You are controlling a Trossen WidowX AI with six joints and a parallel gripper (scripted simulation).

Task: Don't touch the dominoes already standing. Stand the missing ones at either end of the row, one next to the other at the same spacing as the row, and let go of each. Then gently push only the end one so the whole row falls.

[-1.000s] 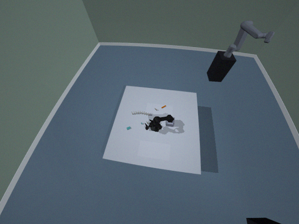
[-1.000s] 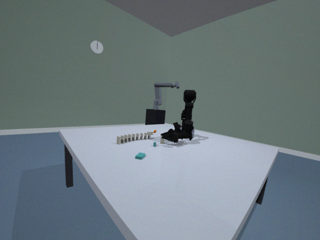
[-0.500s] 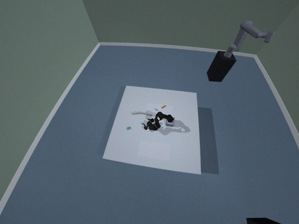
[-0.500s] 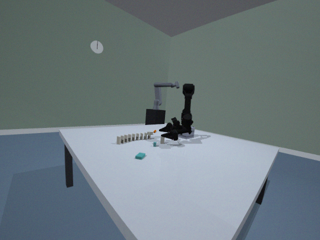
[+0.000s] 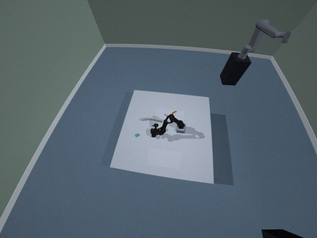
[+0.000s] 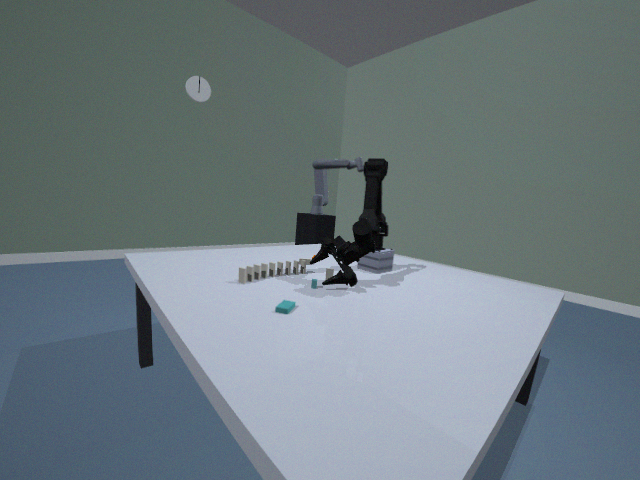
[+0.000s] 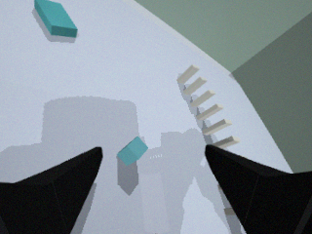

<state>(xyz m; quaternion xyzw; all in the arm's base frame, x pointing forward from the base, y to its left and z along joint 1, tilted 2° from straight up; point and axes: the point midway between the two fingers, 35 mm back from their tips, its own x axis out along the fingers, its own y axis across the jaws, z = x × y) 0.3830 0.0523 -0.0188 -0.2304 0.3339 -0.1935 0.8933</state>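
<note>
Right now my gripper tip is 320 mm past the orange piece, 310 mm to the left of it and 40 mm above it. Also, from my gripper tip: flat teal block (200 mm ahead, 90 mm to the left, 40 mm below).
</note>
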